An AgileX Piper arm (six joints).
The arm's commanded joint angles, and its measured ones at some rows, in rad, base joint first. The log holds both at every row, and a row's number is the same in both.
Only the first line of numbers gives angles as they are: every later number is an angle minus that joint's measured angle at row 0.
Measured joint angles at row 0:
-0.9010 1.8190 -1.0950 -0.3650 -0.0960 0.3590
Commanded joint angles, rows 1 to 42:
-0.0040 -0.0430 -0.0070 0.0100 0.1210 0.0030
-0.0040 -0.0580 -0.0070 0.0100 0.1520 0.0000
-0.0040 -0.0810 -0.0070 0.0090 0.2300 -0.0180
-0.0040 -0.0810 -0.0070 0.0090 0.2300 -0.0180
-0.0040 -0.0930 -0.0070 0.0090 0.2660 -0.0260
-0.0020 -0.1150 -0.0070 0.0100 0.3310 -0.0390
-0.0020 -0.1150 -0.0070 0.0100 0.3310 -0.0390
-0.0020 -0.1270 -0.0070 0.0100 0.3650 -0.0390
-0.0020 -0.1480 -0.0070 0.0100 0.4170 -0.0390
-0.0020 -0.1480 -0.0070 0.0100 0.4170 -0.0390
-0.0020 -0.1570 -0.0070 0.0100 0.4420 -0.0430
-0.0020 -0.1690 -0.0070 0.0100 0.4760 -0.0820
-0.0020 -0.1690 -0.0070 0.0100 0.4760 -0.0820
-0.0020 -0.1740 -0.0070 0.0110 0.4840 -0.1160
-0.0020 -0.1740 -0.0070 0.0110 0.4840 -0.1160
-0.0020 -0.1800 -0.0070 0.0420 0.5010 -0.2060
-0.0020 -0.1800 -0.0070 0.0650 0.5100 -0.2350
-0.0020 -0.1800 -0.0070 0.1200 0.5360 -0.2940
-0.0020 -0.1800 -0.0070 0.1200 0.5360 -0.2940
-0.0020 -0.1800 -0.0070 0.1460 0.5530 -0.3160
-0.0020 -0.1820 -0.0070 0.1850 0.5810 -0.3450
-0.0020 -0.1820 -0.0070 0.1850 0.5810 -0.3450
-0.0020 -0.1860 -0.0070 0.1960 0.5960 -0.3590
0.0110 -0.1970 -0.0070 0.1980 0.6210 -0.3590
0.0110 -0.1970 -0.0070 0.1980 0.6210 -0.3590
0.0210 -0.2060 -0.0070 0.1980 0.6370 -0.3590
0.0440 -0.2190 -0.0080 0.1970 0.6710 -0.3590
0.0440 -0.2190 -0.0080 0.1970 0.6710 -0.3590
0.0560 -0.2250 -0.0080 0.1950 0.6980 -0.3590
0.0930 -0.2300 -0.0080 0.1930 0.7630 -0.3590
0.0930 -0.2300 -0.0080 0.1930 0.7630 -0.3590
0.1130 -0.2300 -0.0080 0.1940 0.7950 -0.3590
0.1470 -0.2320 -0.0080 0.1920 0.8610 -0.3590
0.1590 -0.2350 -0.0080 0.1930 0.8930 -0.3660
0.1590 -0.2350 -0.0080 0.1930 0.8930 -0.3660
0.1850 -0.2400 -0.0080 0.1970 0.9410 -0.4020
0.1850 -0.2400 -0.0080 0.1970 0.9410 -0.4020
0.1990 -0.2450 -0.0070 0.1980 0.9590 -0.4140
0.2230 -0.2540 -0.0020 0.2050 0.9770 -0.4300
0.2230 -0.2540 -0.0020 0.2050 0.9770 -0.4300
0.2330 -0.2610 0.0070 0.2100 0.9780 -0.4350
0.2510 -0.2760 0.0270 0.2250 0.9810 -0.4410
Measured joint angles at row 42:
0.2290 -0.2540 0.0050 0.2110 0.9660 -0.4200
